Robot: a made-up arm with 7 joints. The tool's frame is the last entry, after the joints.
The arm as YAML. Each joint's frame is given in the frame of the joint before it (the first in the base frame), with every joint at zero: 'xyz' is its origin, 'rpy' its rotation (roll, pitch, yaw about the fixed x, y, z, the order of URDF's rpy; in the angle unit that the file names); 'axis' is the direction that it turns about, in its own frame. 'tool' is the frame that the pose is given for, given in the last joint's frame.
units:
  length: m
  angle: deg
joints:
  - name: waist
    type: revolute
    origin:
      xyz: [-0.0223, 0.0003, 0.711]
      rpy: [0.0, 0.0, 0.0]
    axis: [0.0, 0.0, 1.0]
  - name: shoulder
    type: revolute
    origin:
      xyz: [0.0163, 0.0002, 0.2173]
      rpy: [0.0, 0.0, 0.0]
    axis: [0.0, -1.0, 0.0]
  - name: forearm
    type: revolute
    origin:
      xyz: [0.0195, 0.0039, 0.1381]
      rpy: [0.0, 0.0, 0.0]
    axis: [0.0, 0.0, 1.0]
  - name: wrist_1
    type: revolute
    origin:
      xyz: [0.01, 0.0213, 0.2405]
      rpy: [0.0, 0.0, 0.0]
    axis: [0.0, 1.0, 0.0]
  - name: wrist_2
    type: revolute
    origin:
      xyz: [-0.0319, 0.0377, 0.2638]
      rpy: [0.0, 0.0, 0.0]
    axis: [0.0, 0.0, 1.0]
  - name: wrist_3
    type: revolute
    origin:
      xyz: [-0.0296, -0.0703, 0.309]
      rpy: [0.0, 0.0, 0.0]
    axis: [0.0, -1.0, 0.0]
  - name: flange
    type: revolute
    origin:
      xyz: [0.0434, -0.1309, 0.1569]
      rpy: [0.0, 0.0, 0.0]
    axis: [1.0, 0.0, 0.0]
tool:
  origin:
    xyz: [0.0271, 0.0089, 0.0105]
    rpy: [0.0, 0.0, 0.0]
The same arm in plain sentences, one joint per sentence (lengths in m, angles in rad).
The arm has seven revolute joints in a row. What follows holds with every joint at zero, and every direction is one of the base frame's.
Joint 1 is mounted 0.0223 m along -x and 0.0003 m along +y and 0.711 m along +z from the base frame's origin and turns about +z.
Joint 2 is mounted 0.0163 m along +x and 0.0002 m along +y and 0.2173 m along +z from joint 1 and turns about -y.
Joint 3 is mounted 0.0195 m along +x and 0.0039 m along +y and 0.1381 m along +z from joint 2 and turns about +z.
Joint 4 is mounted 0.01 m along +x and 0.0213 m along +y and 0.2405 m along +z from joint 3 and turns about +y.
Joint 5 is mounted 0.0319 m along -x and 0.0377 m along +y and 0.2638 m along +z from joint 4 and turns about +z.
Joint 6 is mounted 0.0296 m along -x and 0.0703 m along -y and 0.309 m along +z from joint 5 and turns about -y.
Joint 7 is mounted 0.0434 m along +x and 0.1309 m along -y and 0.1569 m along +z from joint 6 and turns about +x.
The tool frame, which is the frame that the pose is given for, is mounted 0.0271 m along +x and 0.0089 m along +y and 0.0105 m along +z from joint 7; its axes are parallel to the base frame's.

